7 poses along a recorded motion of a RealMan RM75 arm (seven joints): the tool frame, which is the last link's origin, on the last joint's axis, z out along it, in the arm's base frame.
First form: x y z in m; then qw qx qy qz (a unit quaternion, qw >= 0).
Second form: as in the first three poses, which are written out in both.
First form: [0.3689 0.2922 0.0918 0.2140 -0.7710 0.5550 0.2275]
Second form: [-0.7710 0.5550 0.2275 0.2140 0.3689 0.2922 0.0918]
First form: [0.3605 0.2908 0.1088 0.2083 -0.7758 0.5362 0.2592]
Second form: [-0.7758 0.5362 0.2592 0.2083 0.3605 0.2908 0.1088]
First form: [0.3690 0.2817 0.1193 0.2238 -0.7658 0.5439 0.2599]
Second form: [-0.7658 0.5439 0.2599 0.2238 0.3690 0.2817 0.1193]
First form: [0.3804 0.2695 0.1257 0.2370 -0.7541 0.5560 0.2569]
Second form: [-0.7541 0.5560 0.2569 0.2370 0.3804 0.2695 0.1257]
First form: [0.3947 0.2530 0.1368 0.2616 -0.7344 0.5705 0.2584]
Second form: [-0.7344 0.5705 0.2584 0.2616 0.3947 0.2530 0.1368]
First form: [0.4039 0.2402 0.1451 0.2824 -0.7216 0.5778 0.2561]
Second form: [-0.7216 0.5778 0.2561 0.2824 0.4039 0.2402 0.1451]
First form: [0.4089 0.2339 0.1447 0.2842 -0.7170 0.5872 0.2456]
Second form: [-0.7170 0.5872 0.2456 0.2842 0.4089 0.2339 0.1447]
